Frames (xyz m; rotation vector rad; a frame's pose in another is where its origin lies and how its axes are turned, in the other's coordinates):
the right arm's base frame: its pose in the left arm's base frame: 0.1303 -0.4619 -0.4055 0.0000 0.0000 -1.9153
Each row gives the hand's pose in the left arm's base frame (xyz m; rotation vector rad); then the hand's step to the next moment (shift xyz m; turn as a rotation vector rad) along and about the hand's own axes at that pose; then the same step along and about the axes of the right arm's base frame.
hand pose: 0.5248 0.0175 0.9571 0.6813 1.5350 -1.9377
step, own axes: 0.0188 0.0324 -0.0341 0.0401 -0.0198 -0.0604
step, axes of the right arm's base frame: -0.0274 0.0018 -0.0425 -0.0409 -0.0570 -0.0271
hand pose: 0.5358 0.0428 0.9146 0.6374 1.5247 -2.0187
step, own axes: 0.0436 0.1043 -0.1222 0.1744 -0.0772 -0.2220
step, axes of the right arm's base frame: -0.0982 0.0102 -0.1341 -0.1401 -0.2303 -0.1139
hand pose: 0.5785 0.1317 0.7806 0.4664 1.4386 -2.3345
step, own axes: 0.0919 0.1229 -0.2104 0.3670 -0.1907 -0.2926
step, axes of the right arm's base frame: -0.1170 -0.0473 -0.2278 -0.1484 -0.4628 -0.1430
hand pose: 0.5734 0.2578 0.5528 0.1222 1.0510 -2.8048
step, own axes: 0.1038 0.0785 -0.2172 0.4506 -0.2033 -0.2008
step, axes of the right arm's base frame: -0.0409 -0.1040 -0.2272 -0.0627 -0.5243 -0.0764
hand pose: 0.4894 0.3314 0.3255 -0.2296 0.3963 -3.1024
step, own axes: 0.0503 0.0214 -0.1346 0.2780 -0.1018 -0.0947
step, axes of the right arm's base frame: 0.0125 -0.0695 -0.1270 -0.0116 -0.3096 -0.0251
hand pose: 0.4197 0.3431 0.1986 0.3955 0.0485 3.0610
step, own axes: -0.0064 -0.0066 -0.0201 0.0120 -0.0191 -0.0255
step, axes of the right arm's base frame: -0.0059 -0.0006 -0.0213 -0.0122 -0.0226 -0.0223
